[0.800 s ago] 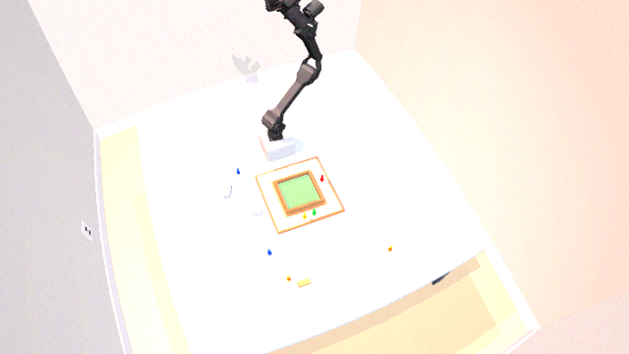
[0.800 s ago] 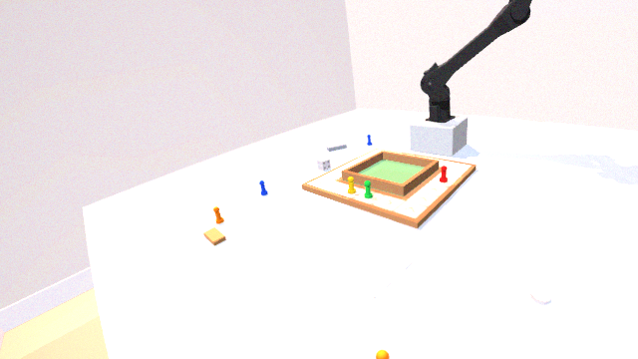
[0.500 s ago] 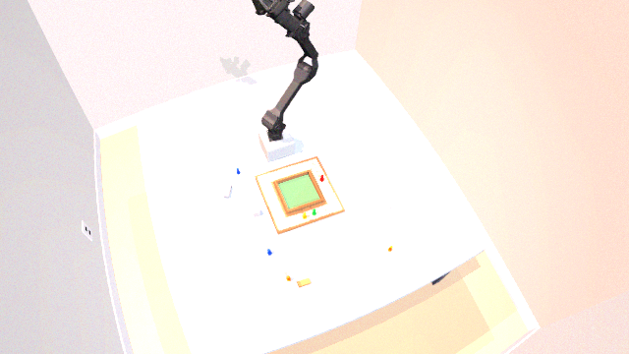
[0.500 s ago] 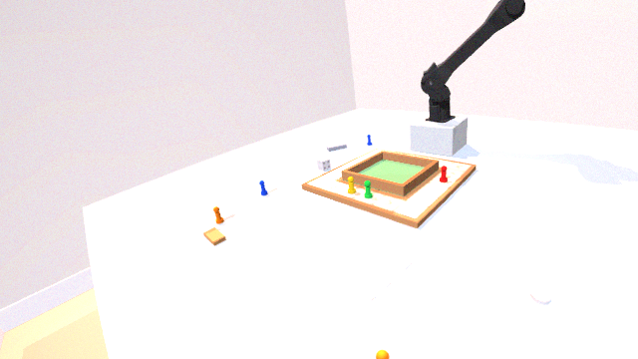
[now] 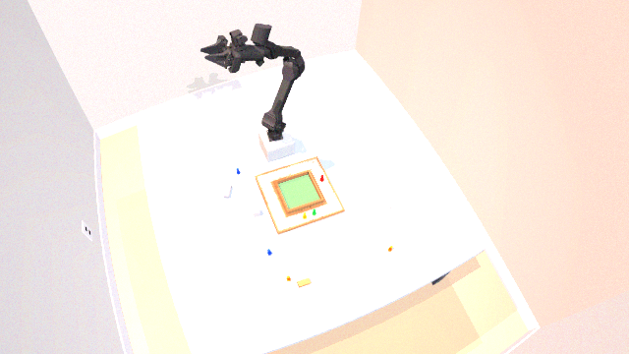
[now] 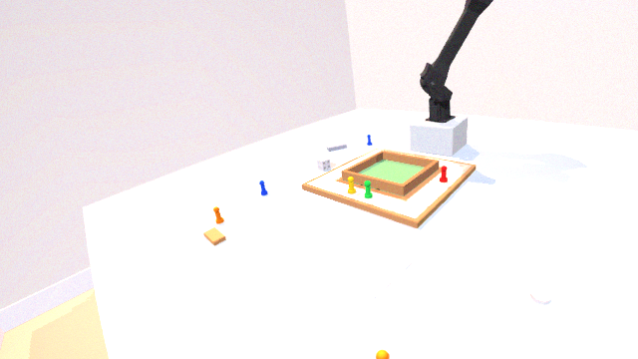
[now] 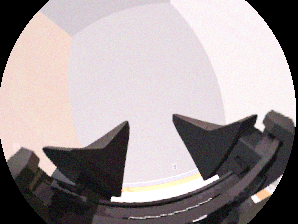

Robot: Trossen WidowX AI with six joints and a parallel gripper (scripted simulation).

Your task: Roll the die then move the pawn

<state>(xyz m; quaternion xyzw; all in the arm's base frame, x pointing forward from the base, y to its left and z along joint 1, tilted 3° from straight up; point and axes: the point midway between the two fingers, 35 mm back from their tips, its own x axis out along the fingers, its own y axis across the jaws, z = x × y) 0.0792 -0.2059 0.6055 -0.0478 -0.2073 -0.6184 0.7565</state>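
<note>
My gripper tip is now 200 mm short of the die, 90 mm to the right of it and 680 mm above it. From my gripper tip the other things lie so: tray (150 mm ahead, 280 mm to the left, 680 mm below); then red pawn (110 mm ahead, 390 mm to the left, 660 mm below); then yellow pawn (260 mm ahead, 270 mm to the left, 660 mm below).
</note>
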